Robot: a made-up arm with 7 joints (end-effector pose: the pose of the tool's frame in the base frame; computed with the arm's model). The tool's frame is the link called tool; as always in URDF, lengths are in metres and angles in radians.
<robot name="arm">
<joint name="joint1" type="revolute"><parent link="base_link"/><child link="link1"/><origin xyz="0 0.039 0" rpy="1.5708 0 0"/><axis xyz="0 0 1"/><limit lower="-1.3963" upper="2" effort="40" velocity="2.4"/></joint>
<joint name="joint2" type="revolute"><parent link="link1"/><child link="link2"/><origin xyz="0 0 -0.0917" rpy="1.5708 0 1.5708"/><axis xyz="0 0 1"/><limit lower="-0.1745" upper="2" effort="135" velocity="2.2"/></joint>
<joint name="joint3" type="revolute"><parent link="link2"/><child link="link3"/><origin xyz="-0.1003 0 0" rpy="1.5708 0 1.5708"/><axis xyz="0 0 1"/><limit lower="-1.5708" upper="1.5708" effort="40" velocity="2.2"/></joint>
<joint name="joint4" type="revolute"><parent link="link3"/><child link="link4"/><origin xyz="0 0 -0.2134" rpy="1.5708 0 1.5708"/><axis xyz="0 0 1"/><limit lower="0" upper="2.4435" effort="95" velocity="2.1"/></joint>
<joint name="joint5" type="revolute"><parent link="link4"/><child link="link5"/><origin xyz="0 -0.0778 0" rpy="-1.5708 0 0"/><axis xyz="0 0 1"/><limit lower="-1.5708" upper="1.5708" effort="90" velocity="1.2"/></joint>
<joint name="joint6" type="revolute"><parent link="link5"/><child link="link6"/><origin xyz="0 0 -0.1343" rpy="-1.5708 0 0"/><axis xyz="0 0 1"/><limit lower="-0.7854" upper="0.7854" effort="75" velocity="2.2"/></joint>
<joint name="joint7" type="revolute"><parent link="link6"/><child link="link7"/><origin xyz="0 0 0" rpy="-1.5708 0 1.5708"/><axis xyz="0 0 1"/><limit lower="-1.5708" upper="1.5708" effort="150" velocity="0.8"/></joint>
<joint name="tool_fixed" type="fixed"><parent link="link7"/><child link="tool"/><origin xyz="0 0 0" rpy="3.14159 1.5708 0"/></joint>
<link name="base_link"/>
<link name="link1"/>
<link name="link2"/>
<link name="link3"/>
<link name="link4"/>
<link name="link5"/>
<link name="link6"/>
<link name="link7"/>
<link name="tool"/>
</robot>
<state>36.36 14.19 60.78 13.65 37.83 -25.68 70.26</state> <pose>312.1 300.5 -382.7 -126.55 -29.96 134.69</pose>
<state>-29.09 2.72 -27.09 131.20 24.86 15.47 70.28</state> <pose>38.0 66.4 -224.0 -161.92 -55.33 59.77</pose>
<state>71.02 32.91 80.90 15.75 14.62 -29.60 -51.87</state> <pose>384.9 459.8 -122.7 -33.41 -12.26 167.78</pose>
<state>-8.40 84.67 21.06 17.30 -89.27 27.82 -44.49</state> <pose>54.5 646.8 -33.7 -165.33 60.16 47.81</pose>
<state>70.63 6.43 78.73 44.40 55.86 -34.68 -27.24</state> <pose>430.4 327.4 -120.6 -38.62 23.55 -178.99</pose>
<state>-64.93 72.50 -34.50 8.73 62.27 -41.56 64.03</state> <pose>-147.1 624.3 -98.1 -12.71 15.45 -35.02</pose>
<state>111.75 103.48 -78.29 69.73 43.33 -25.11 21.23</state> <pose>77.2 552.6 74.3 129.58 -29.59 -110.97</pose>
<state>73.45 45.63 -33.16 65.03 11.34 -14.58 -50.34</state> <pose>388.2 345.4 52.6 -170.70 -26.35 -133.93</pose>
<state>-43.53 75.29 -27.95 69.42 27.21 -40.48 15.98</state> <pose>-2.7 482.6 -257.5 9.04 -37.48 -63.66</pose>
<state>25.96 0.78 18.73 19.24 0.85 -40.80 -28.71</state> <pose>284.3 160.1 -432.8 -29.09 -80.53 75.32</pose>
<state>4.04 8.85 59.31 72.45 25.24 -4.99 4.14</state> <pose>127.4 360.6 -338.3 -86.02 -65.77 144.48</pose>
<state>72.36 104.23 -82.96 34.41 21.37 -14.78 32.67</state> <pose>-0.1 633.6 15.5 57.97 -10.82 -34.89</pose>
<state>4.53 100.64 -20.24 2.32 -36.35 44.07 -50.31</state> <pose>0.6 647.8 94.5 -171.71 26.11 59.35</pose>
